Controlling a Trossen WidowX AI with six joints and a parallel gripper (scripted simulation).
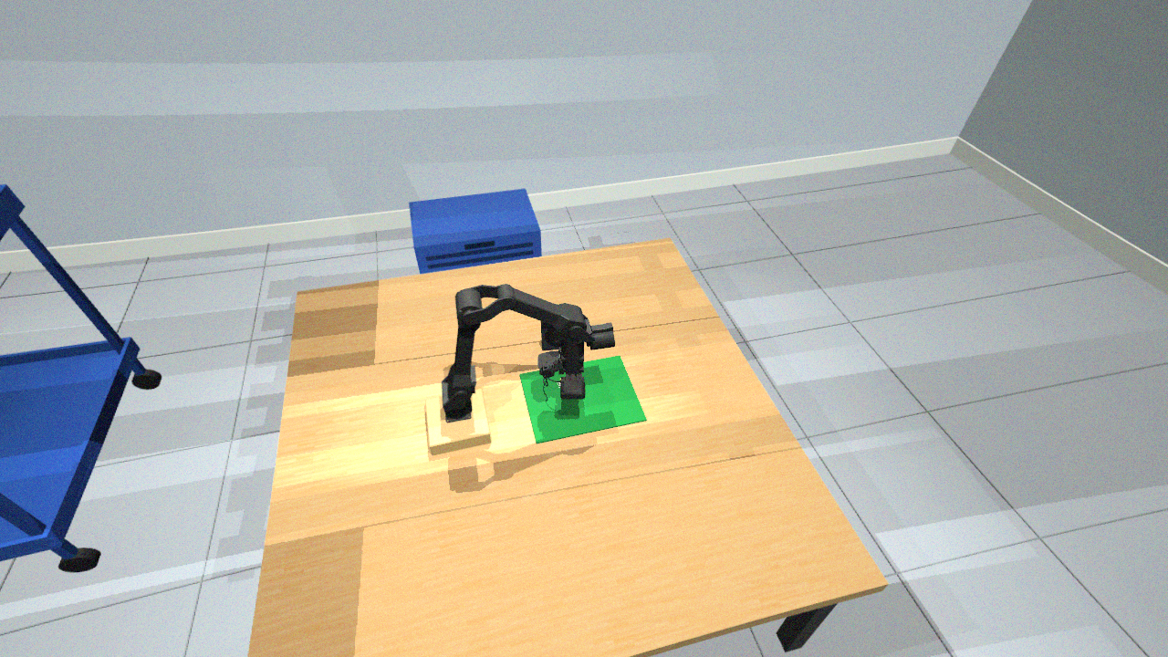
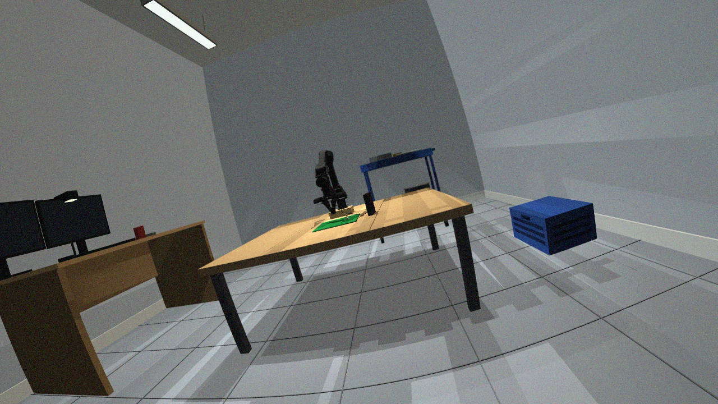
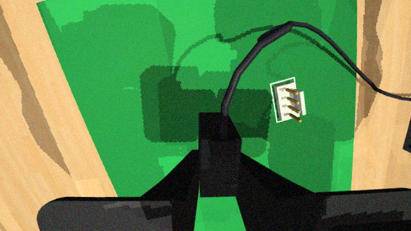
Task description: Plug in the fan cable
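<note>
My gripper tip is 1 cm past the white four-pin header, 7 cm to the right of it and 6 cm above it. Also, from my gripper tip: black fan plug: 1 cm behind, 1 cm above; then black fan: 1 cm ahead, 21 cm to the left; then green board: 3 cm ahead, 2 cm to the left, 8 cm below.
</note>
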